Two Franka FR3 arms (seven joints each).
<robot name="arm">
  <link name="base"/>
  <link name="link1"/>
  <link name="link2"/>
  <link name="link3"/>
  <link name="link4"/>
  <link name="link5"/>
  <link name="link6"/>
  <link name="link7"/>
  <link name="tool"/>
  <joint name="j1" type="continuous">
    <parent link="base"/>
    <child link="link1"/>
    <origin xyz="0 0 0.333"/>
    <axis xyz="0 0 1"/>
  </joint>
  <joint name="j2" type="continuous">
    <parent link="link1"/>
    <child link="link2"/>
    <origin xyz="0 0 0"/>
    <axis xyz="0 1 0"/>
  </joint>
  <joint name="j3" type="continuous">
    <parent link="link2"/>
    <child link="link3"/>
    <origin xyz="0 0 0.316"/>
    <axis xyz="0 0 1"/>
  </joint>
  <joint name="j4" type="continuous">
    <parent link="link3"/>
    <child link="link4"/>
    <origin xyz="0.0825 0 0"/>
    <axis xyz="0 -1 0"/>
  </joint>
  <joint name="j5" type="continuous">
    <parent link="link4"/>
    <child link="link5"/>
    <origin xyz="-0.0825 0 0.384"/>
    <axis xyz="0 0 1"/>
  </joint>
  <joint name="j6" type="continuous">
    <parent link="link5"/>
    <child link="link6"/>
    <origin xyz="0 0 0"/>
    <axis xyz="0 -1 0"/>
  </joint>
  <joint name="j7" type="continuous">
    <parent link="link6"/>
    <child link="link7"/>
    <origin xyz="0.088 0 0"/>
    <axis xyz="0 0 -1"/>
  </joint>
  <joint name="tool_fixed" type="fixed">
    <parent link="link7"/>
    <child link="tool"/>
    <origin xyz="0 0 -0.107" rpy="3.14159 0 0"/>
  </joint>
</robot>
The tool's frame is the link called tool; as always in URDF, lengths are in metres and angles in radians. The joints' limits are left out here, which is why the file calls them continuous.
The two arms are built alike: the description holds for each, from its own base.
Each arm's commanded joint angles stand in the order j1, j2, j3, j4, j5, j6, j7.
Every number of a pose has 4 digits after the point. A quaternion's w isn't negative.
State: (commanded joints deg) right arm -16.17 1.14 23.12 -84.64 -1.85 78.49 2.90; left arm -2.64 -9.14 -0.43 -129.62 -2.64 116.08 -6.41
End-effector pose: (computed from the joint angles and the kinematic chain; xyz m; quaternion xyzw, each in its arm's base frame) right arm 0.5357 0.0589 0.6414 0.9974 0.0333 -0.0615 0.0174; left arm 0.4828 -0.0286 0.4210 0.9983 0.0401 -0.0399 0.0165
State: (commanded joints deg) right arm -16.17 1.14 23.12 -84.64 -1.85 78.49 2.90; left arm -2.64 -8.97 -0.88 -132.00 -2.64 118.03 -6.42
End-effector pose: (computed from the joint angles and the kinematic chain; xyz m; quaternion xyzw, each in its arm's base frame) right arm 0.5357 0.0589 0.6414 0.9974 0.0333 -0.0615 0.0174; left arm 0.4764 -0.0318 0.4036 0.9982 0.0371 -0.0451 0.0148
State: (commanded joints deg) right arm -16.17 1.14 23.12 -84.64 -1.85 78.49 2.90; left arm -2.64 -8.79 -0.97 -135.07 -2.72 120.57 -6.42
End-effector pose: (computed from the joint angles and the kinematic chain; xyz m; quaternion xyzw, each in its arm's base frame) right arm 0.5357 0.0589 0.6414 0.9974 0.0333 -0.0615 0.0174; left arm 0.4675 -0.0318 0.3820 0.9979 0.0377 -0.0512 0.0141
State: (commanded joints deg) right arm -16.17 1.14 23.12 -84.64 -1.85 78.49 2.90; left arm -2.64 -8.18 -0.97 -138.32 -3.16 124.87 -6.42
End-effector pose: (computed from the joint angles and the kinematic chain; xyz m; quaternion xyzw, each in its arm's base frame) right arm 0.5357 0.0589 0.6414 0.9974 0.0333 -0.0615 0.0174; left arm 0.4602 -0.0311 0.3584 0.9979 0.0414 -0.0476 0.0166
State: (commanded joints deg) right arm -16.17 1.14 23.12 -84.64 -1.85 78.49 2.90; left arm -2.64 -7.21 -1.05 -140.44 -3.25 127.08 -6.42
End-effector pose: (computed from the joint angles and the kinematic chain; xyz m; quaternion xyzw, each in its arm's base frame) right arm 0.5357 0.0589 0.6414 0.9974 0.0333 -0.0615 0.0174; left arm 0.4535 -0.0310 0.3382 0.9975 0.0422 -0.0552 0.0157
